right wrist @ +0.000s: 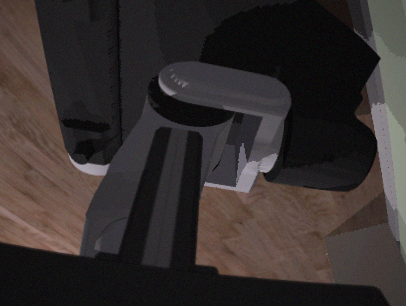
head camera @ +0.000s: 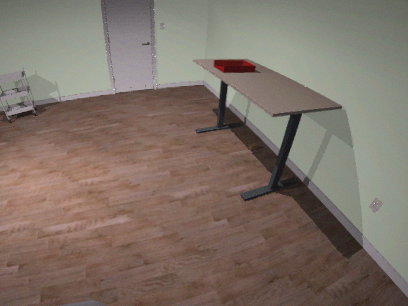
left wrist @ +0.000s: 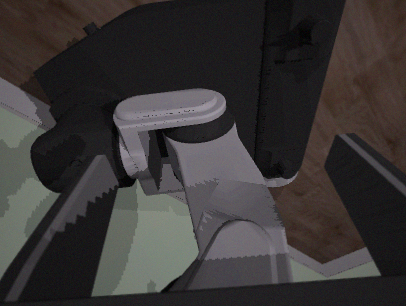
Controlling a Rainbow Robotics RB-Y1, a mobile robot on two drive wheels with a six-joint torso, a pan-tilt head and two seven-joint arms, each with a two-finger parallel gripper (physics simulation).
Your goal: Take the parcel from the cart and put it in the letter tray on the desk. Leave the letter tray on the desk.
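Frame: origin at the robot's base, x ahead, y left, z up, level; millimetres.
Seen in the pictures: left gripper, fingertip midpoint: [left wrist: 219, 160]; right gripper, fingertip midpoint: [right wrist: 178, 146].
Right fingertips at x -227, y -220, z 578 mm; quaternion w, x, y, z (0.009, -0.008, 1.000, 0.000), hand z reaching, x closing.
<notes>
A point is followed by its place in that frame.
A red letter tray [head camera: 234, 69] @[y 397, x 1944, z 984 mm] sits on the far end of the desk [head camera: 285, 91] @[y -112, x 1656, z 952 mm] in the head view. A white three-level cart [head camera: 19, 93] @[y 3684, x 1543, z 449 mm] stands at the far left of the head view, partly cut off by its edge. No parcel can be made out on it. My left gripper [left wrist: 219, 160] @[y 216, x -217, z 578 mm] is open and empty, its two fingers wide apart in the left wrist view. My right gripper [right wrist: 178, 146] @[y -220, x -227, z 578 mm] is shut, with its fingers together and empty in the right wrist view. Both grippers hang beside my own body, away from the desk and cart.
The desk stands along the right wall on two dark legs [head camera: 285, 152] @[y -235, x 1459, z 482 mm] with feet reaching out over the wooden floor [head camera: 125, 200] @[y 1031, x 809, z 2 mm]. A closed door [head camera: 131, 45] @[y 2542, x 3199, z 901 mm] is in the far wall, between cart and desk. A pale grey box-like surface [right wrist: 365, 255] @[y 630, x -1031, z 124 mm] shows at the lower right in the right wrist view.
</notes>
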